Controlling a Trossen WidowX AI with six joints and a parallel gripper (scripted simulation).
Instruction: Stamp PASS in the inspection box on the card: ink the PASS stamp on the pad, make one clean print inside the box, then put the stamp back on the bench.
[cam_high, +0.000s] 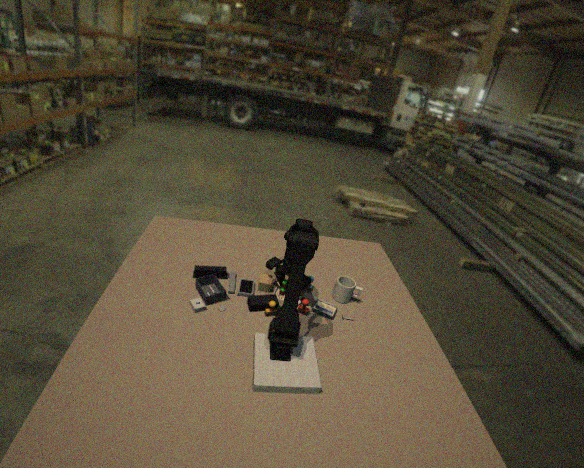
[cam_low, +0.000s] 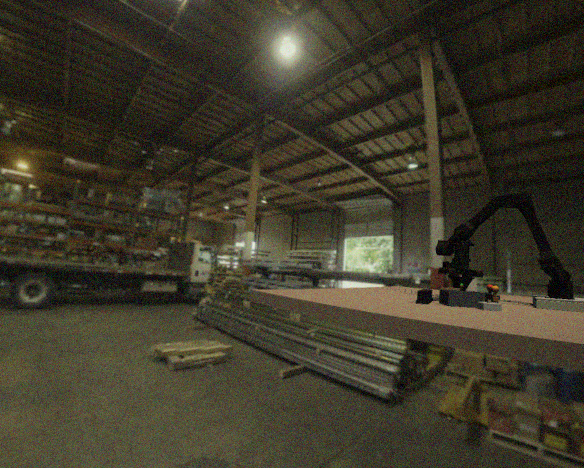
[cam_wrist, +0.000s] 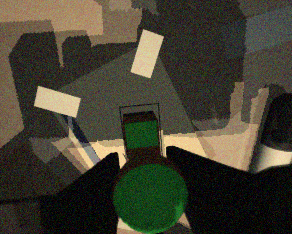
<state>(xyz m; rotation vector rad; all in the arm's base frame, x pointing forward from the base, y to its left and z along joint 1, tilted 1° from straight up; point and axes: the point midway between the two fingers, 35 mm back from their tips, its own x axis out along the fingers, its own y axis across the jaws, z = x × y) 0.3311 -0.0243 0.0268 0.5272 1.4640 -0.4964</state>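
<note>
Now: the green-knobbed stamp right at my gripper tip. From my gripper tip the other things lie so: tan box 80 mm to the left, 20 mm ahead; pale card 30 mm below; white-and-black cylinder 70 mm behind, 50 mm to the right, 10 mm below.
</note>
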